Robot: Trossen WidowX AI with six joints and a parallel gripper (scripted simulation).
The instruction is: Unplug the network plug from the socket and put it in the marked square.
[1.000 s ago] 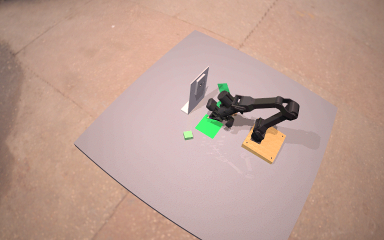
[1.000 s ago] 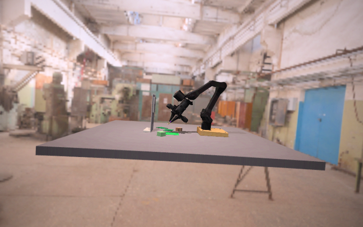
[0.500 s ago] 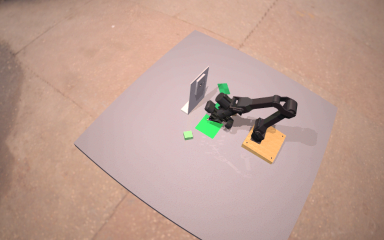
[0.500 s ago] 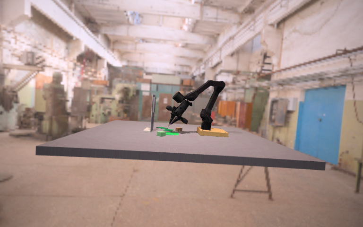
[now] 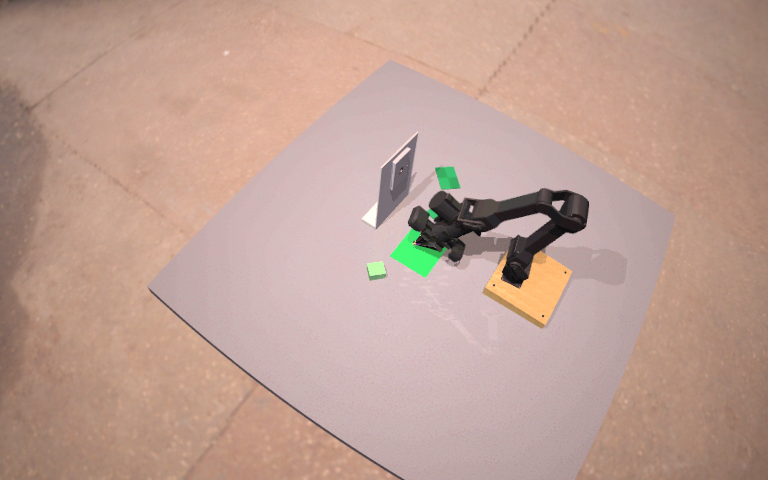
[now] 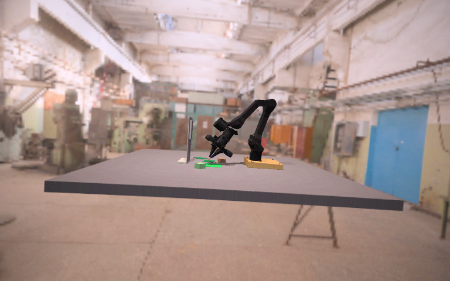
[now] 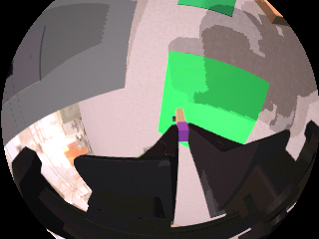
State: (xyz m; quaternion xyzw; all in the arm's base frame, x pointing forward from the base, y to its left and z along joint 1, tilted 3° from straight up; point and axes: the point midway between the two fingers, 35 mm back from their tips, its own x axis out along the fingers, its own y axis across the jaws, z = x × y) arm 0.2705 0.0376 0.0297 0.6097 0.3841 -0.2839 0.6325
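Now: the bright green marked square 5 cm below my gripper tip and 1 cm behind it. The rest, counted from my gripper tip: purple plug (1 cm ahead); then white upright panel (13 cm ahead, 10 cm to the right, 8 cm above); then light green block (12 cm to the left, 7 cm ahead, 3 cm below).
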